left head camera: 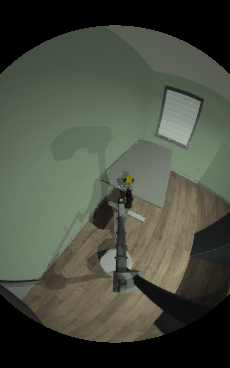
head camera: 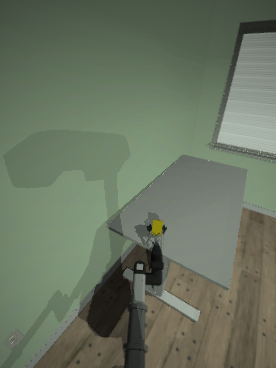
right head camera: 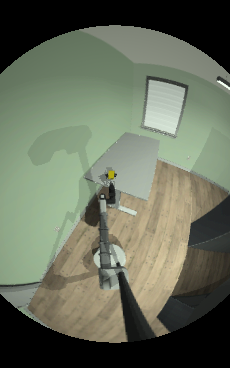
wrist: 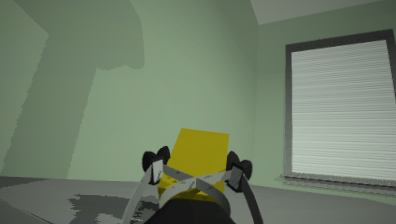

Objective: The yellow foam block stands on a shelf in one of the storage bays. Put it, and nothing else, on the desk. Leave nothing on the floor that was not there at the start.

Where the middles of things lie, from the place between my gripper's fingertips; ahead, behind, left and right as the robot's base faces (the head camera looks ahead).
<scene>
Right now my hand is 10 mm past the yellow foam block (wrist: 196, 152) and 10 mm above it.
</scene>
